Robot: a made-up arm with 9 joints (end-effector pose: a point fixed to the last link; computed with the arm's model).
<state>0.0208 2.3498 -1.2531 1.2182 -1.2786 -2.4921 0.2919 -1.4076 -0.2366</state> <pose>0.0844 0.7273 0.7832 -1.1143 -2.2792 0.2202</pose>
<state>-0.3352 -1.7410 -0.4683 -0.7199 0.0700 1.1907 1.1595 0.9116 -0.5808</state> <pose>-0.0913 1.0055 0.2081 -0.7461 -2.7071 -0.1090</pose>
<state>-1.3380 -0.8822 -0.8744 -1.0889 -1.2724 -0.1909 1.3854 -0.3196 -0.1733</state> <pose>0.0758 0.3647 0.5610 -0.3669 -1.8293 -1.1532</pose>
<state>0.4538 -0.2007 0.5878 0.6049 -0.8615 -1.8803 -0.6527 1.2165 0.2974</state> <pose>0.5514 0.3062 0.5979 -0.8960 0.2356 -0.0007</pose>
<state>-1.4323 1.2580 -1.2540 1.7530 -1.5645 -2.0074 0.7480 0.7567 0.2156</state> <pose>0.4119 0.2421 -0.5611 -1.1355 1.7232 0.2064</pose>
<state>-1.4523 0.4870 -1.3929 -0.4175 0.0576 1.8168 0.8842 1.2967 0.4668</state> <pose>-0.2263 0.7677 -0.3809 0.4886 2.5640 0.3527</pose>
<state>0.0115 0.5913 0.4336 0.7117 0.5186 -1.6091 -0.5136 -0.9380 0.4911</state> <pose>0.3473 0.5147 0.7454 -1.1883 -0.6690 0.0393</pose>
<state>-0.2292 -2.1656 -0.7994 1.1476 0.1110 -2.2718 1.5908 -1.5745 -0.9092</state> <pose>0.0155 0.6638 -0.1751 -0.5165 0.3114 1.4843</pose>
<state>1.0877 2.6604 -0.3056 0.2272 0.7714 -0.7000 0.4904 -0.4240 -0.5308</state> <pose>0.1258 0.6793 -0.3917 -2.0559 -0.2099 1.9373</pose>
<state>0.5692 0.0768 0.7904 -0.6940 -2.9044 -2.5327 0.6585 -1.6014 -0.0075</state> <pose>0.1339 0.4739 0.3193 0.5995 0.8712 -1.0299</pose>
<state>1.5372 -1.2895 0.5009 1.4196 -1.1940 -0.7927 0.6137 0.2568 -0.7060</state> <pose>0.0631 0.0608 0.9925 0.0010 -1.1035 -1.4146</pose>
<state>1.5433 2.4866 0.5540 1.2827 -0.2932 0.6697 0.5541 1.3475 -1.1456</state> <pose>0.4928 0.6103 0.1188 -1.6676 -0.9145 -0.8981</pose>
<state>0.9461 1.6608 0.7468 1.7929 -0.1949 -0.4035 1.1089 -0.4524 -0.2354</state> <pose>-0.6809 0.5706 -0.2095 -0.1152 1.0917 1.7851</pose>
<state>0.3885 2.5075 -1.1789 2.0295 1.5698 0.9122 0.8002 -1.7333 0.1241</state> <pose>-0.2228 0.3718 0.3735 -0.7384 0.9219 2.2217</pose>
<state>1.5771 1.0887 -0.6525 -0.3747 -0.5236 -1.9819 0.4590 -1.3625 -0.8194</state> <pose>-0.2340 0.6618 -0.0665 0.3085 1.2974 0.3340</pose>
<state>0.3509 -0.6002 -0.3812 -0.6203 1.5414 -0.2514 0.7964 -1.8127 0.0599</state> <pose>0.4480 0.3232 0.3437 -2.6505 1.1352 0.8764</pose>
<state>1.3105 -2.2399 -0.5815 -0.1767 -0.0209 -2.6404 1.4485 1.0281 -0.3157</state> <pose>0.2220 0.1148 -0.0653 -0.2082 0.6834 -1.7388</pose>
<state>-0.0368 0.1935 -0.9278 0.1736 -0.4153 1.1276 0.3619 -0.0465 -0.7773</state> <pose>0.2915 0.9457 -0.1287 0.6688 1.5957 0.2592</pose>
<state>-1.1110 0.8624 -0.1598 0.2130 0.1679 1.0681 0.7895 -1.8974 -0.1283</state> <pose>0.6831 0.4607 0.2795 1.2646 -0.8231 -1.1285</pose>
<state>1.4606 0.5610 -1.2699 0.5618 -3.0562 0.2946 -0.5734 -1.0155 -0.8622</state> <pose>-0.3705 0.5470 0.2570 0.7559 2.3165 -0.5153</pose>
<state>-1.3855 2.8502 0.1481 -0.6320 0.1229 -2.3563 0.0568 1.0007 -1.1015</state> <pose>0.3704 0.1513 0.3077 1.8104 -0.6508 -0.6206</pose>
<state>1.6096 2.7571 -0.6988 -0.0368 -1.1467 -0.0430 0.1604 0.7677 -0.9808</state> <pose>0.2829 0.4232 0.4523 -1.0157 -0.5218 -0.9422</pose>
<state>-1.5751 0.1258 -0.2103 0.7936 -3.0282 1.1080 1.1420 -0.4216 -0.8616</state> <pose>0.1025 0.2552 0.1233 -0.2689 -1.8129 -2.1694</pose>
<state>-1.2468 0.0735 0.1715 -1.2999 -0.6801 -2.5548 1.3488 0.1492 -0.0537</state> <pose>0.6230 0.2042 0.3635 0.2701 -1.1743 -1.1767</pose>
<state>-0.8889 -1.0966 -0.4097 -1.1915 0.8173 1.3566 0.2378 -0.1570 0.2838</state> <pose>0.6697 0.6415 -0.0870 1.4715 -0.0341 -0.2642</pose>
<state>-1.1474 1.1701 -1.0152 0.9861 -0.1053 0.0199 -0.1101 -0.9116 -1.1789</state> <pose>0.7776 0.9945 -0.0672 -2.7115 -1.0785 0.8840</pose>
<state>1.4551 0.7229 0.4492 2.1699 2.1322 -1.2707 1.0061 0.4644 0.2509</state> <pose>-0.8839 0.2560 0.4636 -0.9481 1.3992 -2.5919</pose>
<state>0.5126 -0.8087 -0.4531 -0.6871 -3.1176 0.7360 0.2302 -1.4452 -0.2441</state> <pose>0.1244 0.3817 0.0686 -0.4564 1.8460 1.1897</pose>
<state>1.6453 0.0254 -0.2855 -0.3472 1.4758 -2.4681 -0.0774 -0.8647 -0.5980</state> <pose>-0.1543 0.1618 0.2415 1.4744 -1.7641 -1.5940</pose>
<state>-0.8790 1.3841 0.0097 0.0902 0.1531 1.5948 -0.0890 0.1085 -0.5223</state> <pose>0.5679 0.9620 0.6906 0.8927 -0.3096 1.0994</pose>
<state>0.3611 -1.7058 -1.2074 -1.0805 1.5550 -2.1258 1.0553 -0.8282 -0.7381</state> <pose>0.1585 0.3208 0.5557 -1.8482 -0.9615 -1.1787</pose>
